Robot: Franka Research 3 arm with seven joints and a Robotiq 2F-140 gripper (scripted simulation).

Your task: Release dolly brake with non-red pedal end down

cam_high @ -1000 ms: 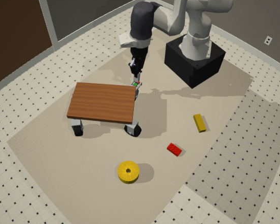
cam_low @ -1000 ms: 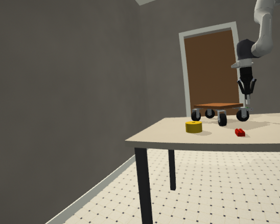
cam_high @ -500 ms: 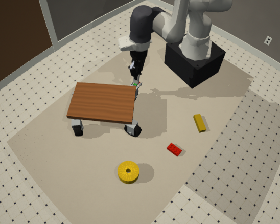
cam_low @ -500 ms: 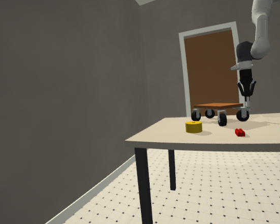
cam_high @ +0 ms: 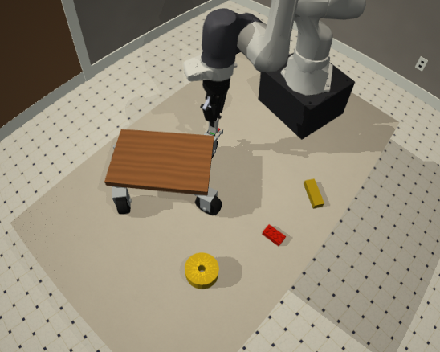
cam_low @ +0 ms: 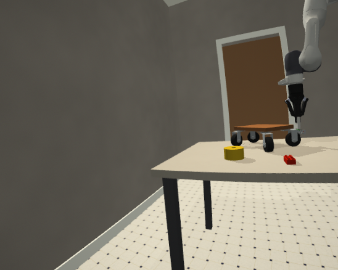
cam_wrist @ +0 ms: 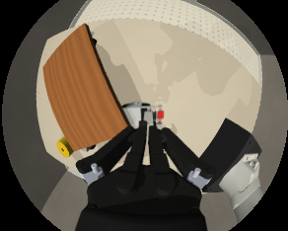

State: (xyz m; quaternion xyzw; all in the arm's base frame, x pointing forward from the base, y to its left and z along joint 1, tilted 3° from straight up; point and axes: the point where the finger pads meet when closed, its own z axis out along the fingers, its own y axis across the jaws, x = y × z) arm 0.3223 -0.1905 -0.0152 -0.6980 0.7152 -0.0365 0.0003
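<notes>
Now: hand 10 mm past the brake pedal and 50 mm above it. Also, from my hand: yellow spool (390 mm ahead, 190 mm to the left, 110 mm below); then red brick (190 mm ahead, 320 mm to the left, 120 mm below).
</notes>
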